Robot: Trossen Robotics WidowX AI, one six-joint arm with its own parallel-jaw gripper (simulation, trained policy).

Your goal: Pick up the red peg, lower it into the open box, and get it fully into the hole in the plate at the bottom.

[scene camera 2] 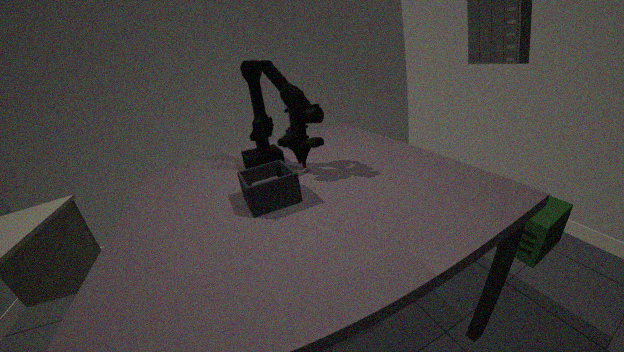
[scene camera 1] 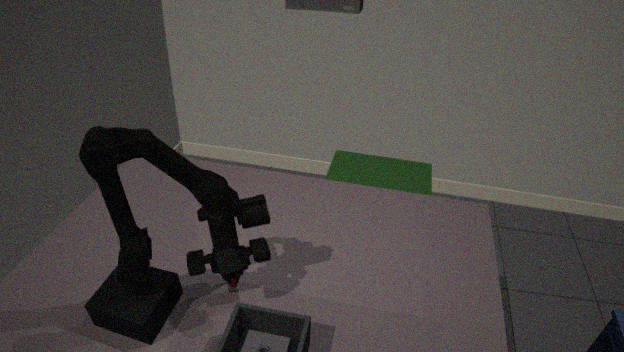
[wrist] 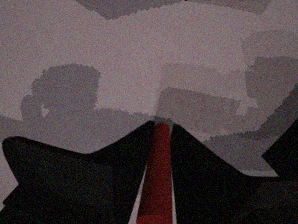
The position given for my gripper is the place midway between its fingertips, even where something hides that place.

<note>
I see my gripper (scene camera 1: 233, 282) and a dark box (scene camera 2: 275, 194).
My gripper shows as well in scene camera 2 (scene camera 2: 302, 163) and in the wrist view (wrist: 162, 128). The wrist view does not show the dark box: it is out of frame.
</note>
